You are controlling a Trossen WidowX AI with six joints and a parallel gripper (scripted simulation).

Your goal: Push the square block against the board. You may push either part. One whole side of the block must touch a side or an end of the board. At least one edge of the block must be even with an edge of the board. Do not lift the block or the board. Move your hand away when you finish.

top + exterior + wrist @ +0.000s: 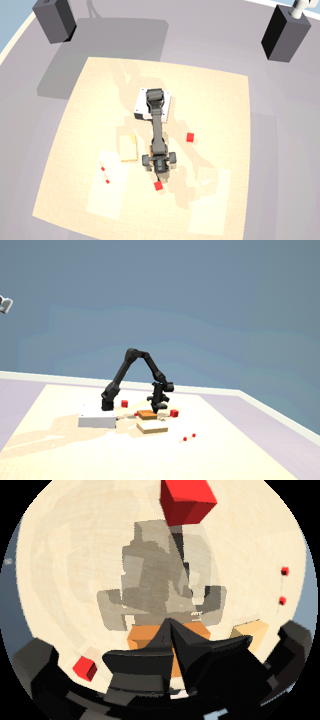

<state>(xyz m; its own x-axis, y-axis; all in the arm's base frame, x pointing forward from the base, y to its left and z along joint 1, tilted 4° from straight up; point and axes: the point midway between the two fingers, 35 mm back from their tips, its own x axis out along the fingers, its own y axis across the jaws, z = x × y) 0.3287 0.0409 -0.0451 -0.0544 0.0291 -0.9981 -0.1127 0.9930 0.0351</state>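
Now: the square block 6 cm behind my gripper tip and 1 cm to the right of it. The rest, counted from my gripper tip: pale cream board 9 cm behind, 19 cm to the right.
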